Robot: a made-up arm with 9 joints. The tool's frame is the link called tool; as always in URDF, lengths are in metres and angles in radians.
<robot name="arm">
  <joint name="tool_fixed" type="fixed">
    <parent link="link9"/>
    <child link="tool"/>
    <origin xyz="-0.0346 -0.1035 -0.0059" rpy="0 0 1.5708"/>
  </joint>
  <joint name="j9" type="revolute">
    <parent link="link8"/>
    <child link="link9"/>
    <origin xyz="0.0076 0.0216 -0.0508" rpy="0 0 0"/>
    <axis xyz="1 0 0"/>
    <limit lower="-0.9" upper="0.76"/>
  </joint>
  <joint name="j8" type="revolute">
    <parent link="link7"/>
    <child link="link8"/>
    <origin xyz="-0.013 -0.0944 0.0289" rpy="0 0 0"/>
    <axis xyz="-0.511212 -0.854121 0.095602"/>
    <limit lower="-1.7" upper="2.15"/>
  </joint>
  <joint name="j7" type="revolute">
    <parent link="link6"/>
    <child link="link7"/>
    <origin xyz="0.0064 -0.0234 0.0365" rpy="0 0 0"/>
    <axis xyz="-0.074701 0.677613 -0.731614"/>
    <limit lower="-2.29" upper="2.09"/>
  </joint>
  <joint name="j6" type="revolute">
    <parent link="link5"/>
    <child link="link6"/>
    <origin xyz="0.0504 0.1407 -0.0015" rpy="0 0 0"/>
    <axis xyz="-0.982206 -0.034 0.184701"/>
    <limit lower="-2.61" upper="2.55"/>
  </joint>
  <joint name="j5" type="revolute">
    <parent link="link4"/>
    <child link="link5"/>
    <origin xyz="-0.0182 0.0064 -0.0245" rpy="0 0 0"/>
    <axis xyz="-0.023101 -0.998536 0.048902"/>
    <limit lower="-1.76" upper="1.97"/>
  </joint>
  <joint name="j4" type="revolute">
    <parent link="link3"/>
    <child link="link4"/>
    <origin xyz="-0.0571 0.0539 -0.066" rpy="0 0 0"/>
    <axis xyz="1 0 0"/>
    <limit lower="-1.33" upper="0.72"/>
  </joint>
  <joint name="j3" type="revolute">
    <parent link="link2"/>
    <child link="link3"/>
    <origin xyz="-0.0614 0.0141 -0.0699" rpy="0 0 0"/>
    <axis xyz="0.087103 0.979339 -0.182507"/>
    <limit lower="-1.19" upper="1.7"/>
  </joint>
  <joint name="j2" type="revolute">
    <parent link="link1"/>
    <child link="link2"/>
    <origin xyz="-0.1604 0.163 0.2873" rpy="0 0 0"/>
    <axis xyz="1 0 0"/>
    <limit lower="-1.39" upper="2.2"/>
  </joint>
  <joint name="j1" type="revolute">
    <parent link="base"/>
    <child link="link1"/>
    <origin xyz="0.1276 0.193 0.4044" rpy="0 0 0"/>
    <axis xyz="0 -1 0"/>
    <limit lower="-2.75" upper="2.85"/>
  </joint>
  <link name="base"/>
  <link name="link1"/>
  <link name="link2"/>
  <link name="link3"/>
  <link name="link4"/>
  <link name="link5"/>
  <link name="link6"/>
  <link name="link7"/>
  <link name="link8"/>
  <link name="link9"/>
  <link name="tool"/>
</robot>
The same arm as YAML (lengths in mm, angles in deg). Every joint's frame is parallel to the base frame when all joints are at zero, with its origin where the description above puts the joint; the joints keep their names.
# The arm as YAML. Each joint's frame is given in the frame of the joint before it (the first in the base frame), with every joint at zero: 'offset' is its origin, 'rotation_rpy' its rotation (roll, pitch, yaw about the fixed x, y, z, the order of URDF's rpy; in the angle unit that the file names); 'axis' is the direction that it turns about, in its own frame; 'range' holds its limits. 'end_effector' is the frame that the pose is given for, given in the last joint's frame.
length_unit: mm
angle_unit: deg
chain:
  - id: j1
    offset: [127.6, 193.0, 404.4]
    rotation_rpy: [0.0, 0.0, 0.0]
    axis: "-y"
    range: [-157.56, 163.29]
  - id: j2
    offset: [-160.4, 163.0, 287.3]
    rotation_rpy: [0.0, 0.0, 0.0]
    axis: "+x"
    range: [-79.64, 126.05]
  - id: j3
    offset: [-61.4, 14.1, -69.9]
    rotation_rpy: [0.0, 0.0, 0.0]
    axis: [0.087103, 0.979339, -0.182507]
    range: [-68.18, 97.4]
  - id: j4
    offset: [-57.1, 53.9, -66.0]
    rotation_rpy: [0.0, 0.0, 0.0]
    axis: "+x"
    range: [-76.2, 41.25]
  - id: j5
    offset: [-18.2, 6.4, -24.5]
    rotation_rpy: [0.0, 0.0, 0.0]
    axis: [-0.023101, -0.998536, 0.048902]
    range: [-100.84, 112.87]
  - id: j6
    offset: [50.4, 140.7, -1.5]
    rotation_rpy: [0.0, 0.0, 0.0]
    axis: [-0.982206, -0.034, 0.184701]
    range: [-149.54, 146.1]
  - id: j7
    offset: [6.4, -23.4, 36.5]
    rotation_rpy: [0.0, 0.0, 0.0]
    axis: [-0.074701, 0.677613, -0.731614]
    range: [-131.21, 119.75]
  - id: j8
    offset: [-13.0, -94.4, 28.9]
    rotation_rpy: [0.0, 0.0, 0.0]
    axis: [-0.511212, -0.854121, 0.095602]
    range: [-97.4, 123.19]
  - id: j9
    offset: [7.6, 21.6, -50.8]
    rotation_rpy: [0.0, 0.0, 0.0]
    axis: "+x"
    range: [-51.57, 43.54]
end_effector:
  offset: [-34.6, -103.5, -5.9]
  rotation_rpy: [0.0, 0.0, 90.0]

